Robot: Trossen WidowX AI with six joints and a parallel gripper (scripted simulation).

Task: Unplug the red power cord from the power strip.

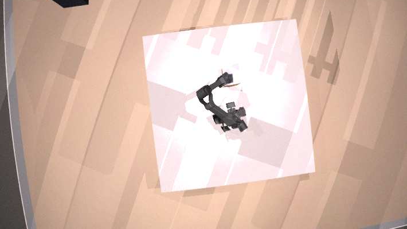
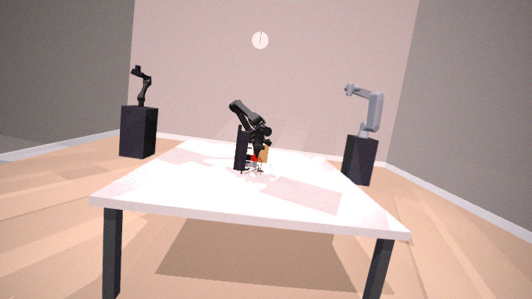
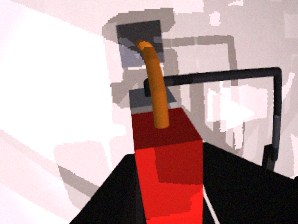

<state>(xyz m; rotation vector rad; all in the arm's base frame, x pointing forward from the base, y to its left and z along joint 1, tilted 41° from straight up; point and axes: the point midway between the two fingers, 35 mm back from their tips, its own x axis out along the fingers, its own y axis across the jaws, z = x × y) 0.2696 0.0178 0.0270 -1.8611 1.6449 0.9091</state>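
My gripper tip is 1 cm short of the red plug and 3 cm to the left of it. Round my gripper tip: black power strip 2 cm ahead, 10 cm to the right, 3 cm above.
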